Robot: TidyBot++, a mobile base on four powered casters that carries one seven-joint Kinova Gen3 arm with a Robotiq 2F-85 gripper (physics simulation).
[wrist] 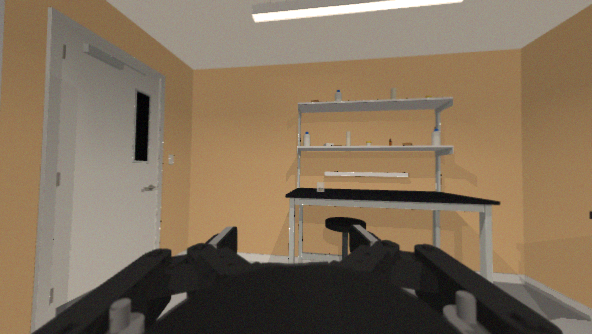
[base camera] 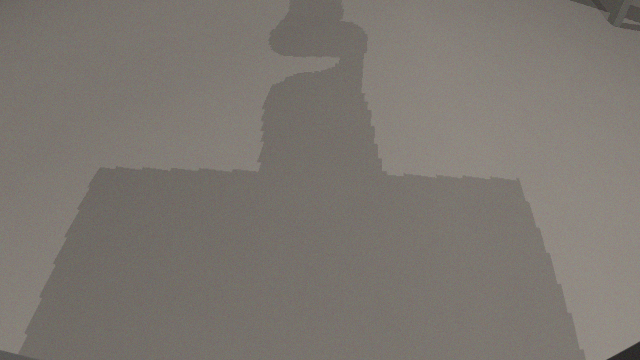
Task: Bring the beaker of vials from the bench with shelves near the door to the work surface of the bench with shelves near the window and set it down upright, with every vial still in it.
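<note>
The bench with shelves near the door (wrist: 400, 196) stands against the far wall in the wrist view, right of centre, with a black top and pale legs. A small pale container (wrist: 320, 187), which looks like the beaker, stands upright on the left part of its top; vials inside are too small to make out. My gripper (wrist: 293, 238) is open and empty, with its fingers wide apart, well short of the bench. The bench near the window does not show in either view.
A round black stool (wrist: 345, 223) stands before the bench. Bottles and small items stand on the upper shelf (wrist: 370, 104) and lower shelf (wrist: 370, 149). A closed door (wrist: 100, 165) is at left. A grey metal frame (base camera: 619, 15) shows at the base view's top right.
</note>
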